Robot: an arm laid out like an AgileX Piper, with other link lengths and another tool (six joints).
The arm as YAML. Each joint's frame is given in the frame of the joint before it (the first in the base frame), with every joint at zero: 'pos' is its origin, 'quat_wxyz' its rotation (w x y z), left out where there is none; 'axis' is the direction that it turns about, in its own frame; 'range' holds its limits. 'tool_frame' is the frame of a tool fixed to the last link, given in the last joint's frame.
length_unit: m
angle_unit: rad
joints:
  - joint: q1
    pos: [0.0, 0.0, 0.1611]
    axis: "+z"
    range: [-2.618, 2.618]
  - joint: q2
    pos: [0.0, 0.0, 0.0]
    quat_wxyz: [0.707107, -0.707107, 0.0, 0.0]
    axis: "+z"
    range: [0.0, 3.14]
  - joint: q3
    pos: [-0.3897, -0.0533, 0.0]
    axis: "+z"
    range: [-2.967, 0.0]
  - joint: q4
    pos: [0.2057, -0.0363, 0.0]
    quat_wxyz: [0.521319, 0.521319, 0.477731, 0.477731]
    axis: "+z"
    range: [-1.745, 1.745]
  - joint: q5
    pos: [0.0, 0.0, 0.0]
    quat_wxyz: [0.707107, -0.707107, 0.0, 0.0]
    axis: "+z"
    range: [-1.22, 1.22]
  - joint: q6
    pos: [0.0, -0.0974, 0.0]
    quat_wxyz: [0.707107, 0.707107, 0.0, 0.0]
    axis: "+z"
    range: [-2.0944, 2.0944]
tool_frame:
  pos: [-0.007, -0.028, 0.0]
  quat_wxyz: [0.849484, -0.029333, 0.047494, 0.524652]
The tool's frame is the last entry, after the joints.
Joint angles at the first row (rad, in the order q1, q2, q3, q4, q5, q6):
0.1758, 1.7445, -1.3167, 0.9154, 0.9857, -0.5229
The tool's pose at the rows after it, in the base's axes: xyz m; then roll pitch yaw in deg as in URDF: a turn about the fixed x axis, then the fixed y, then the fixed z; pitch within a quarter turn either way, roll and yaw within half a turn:
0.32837 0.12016 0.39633 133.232 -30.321 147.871
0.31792 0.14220 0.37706 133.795 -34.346 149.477
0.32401 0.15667 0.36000 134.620 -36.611 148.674
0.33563 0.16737 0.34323 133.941 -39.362 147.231
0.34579 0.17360 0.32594 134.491 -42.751 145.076
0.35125 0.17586 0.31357 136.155 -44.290 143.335
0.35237 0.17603 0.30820 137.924 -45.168 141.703
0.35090 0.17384 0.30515 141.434 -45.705 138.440
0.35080 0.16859 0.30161 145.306 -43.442 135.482
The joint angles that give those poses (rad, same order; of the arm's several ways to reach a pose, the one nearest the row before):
0.2179, 1.7026, -1.2107, 0.9813, 0.9776, -0.5538
0.2806, 1.7227, -1.1445, 1.0497, 0.9549, -0.5814
0.3147, 1.7698, -1.1337, 1.0944, 0.9231, -0.5921
0.3283, 1.8246, -1.1325, 1.1736, 0.8956, -0.6213
0.3299, 1.8774, -1.1325, 1.2354, 0.8903, -0.6341
0.3299, 1.9108, -1.1325, 1.2495, 0.8882, -0.6341
0.3299, 1.9233, -1.1325, 1.2421, 0.8882, -0.6148
0.3299, 1.9258, -1.1325, 1.2044, 0.8833, -0.5588
0.3299, 1.9258, -1.1325, 1.1314, 0.8555, -0.5092

